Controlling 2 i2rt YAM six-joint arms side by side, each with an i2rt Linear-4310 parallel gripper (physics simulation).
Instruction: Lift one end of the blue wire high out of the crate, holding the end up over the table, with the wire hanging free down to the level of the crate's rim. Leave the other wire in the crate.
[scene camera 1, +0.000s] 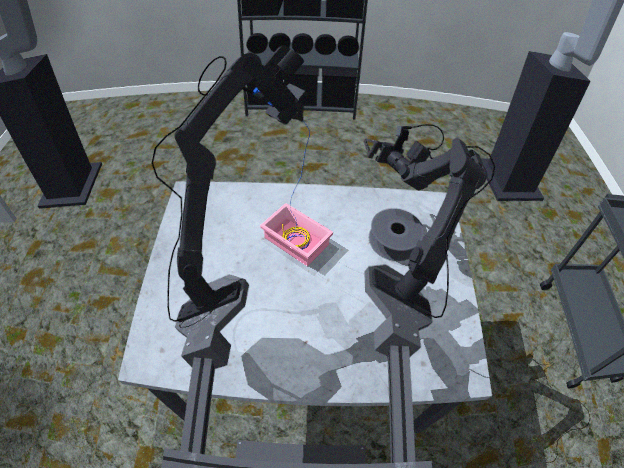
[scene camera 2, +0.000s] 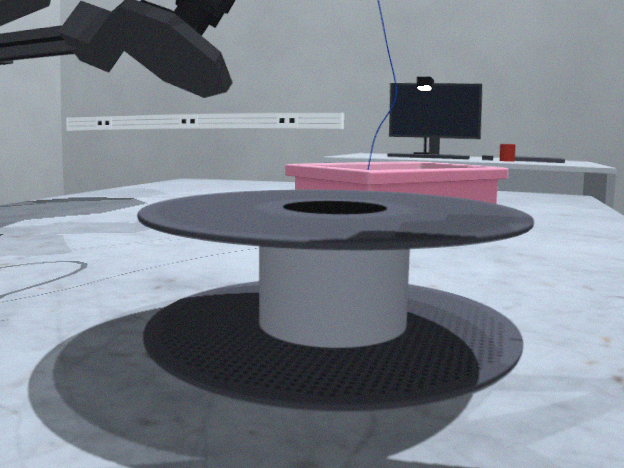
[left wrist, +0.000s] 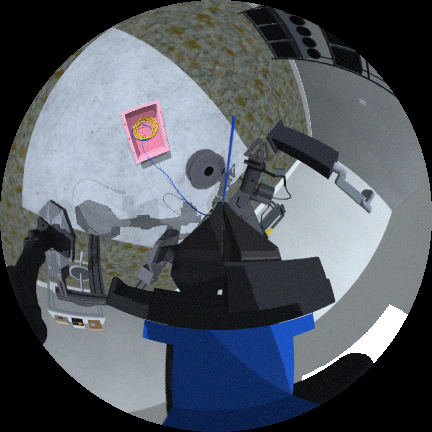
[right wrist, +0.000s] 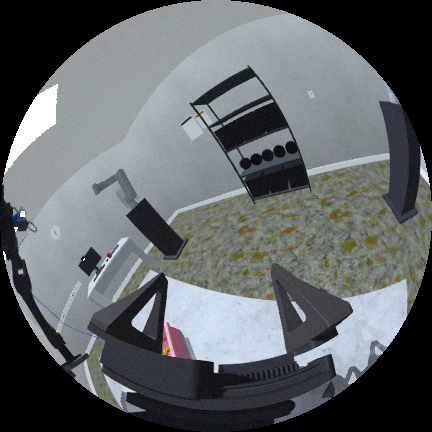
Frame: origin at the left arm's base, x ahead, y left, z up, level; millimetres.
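Seen in the pictures: left gripper, between the fingertips: (scene camera 1: 301, 120) (left wrist: 221, 206); right gripper, between the fingertips: (scene camera 1: 374, 141) (left wrist: 262, 140) (right wrist: 216, 275); left arm's base, origin of its link: (scene camera 1: 208, 303) (left wrist: 51, 236); right arm's base, origin of its link: (scene camera 1: 401, 294) (left wrist: 165, 251).
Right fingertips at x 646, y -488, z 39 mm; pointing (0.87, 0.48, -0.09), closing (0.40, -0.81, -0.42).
Offsets run from my right fingertips to a thing's top centre.
The blue wire (scene camera 1: 303, 161) (scene camera 2: 387, 47) (left wrist: 170, 179) hangs from my left gripper (scene camera 1: 302, 118) (left wrist: 221, 206) down over the rim into the pink crate {dz -220, dx -231, dy +270 mm} (scene camera 1: 272, 240) (scene camera 2: 453, 175) (left wrist: 164, 135). My left gripper is high above the table, shut on the blue wire near its end; a short straight piece sticks out past the fingertips in the left wrist view. The rest of the blue wire lies coiled in the crate with the yellow wire (scene camera 1: 308, 235) (left wrist: 156, 125), which is coiled there. My right gripper (scene camera 1: 366, 149) (right wrist: 216, 275) is open and empty, above the table's far right part.
A grey spool {dz -224, dx -214, dy -96 mm} (scene camera 1: 385, 236) (scene camera 2: 332, 302) (left wrist: 200, 172) stands on the table, right of the crate in scene camera 1. A shelf rack (scene camera 1: 302, 18) stands behind the table. A cart (scene camera 1: 587, 302) stands at the right.
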